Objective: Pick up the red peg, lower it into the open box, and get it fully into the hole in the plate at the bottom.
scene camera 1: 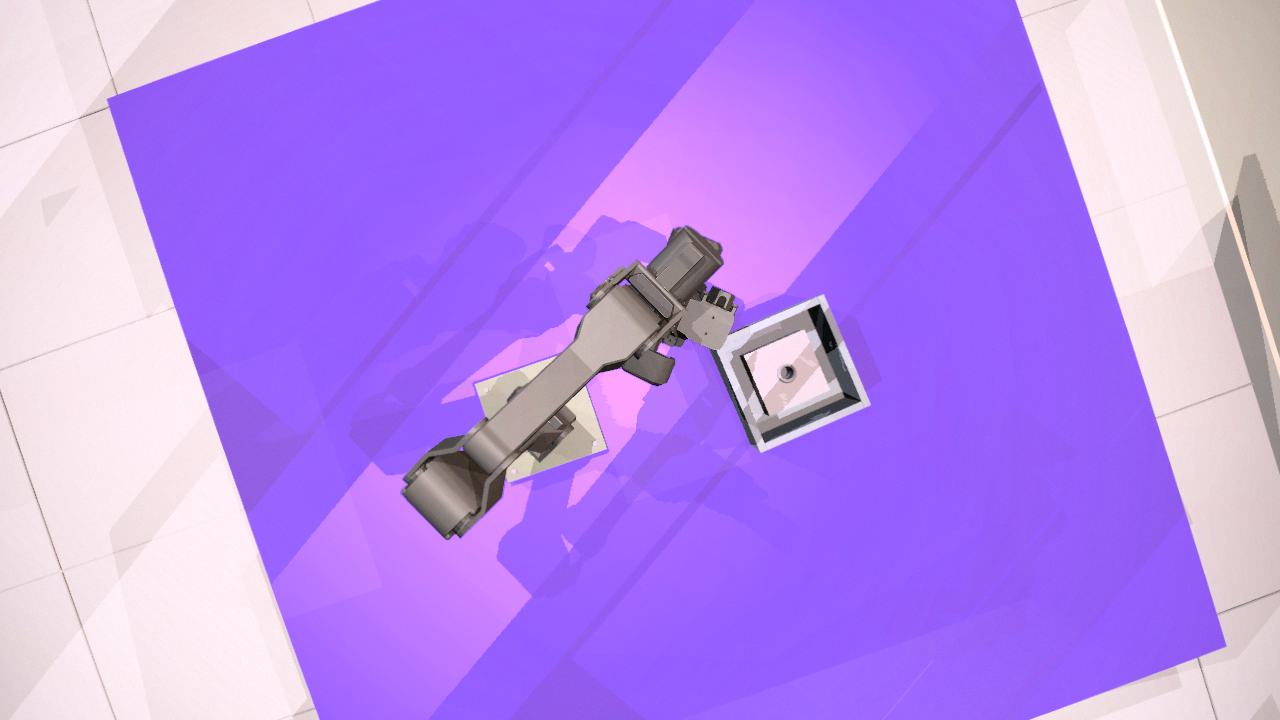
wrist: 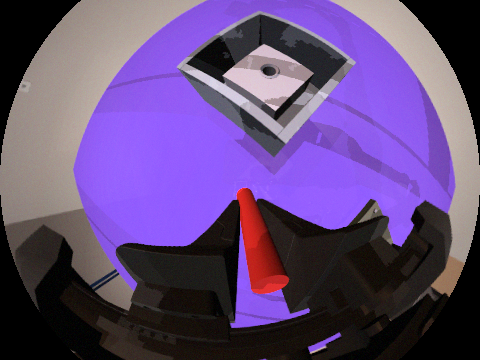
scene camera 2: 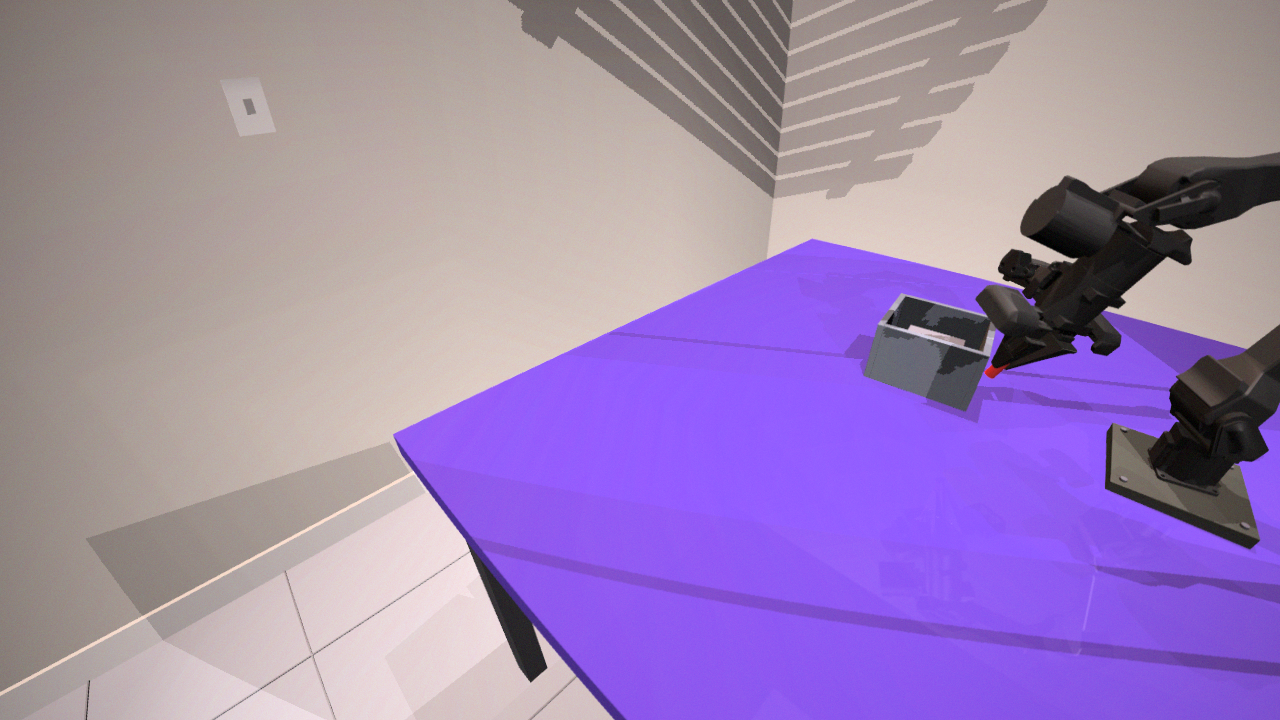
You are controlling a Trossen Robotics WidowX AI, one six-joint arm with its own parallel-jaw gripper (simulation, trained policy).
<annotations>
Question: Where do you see a grey box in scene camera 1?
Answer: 846, 395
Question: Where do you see a red peg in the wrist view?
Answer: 266, 271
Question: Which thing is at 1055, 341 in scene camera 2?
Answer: My gripper.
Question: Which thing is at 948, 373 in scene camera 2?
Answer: A grey box.
</annotations>
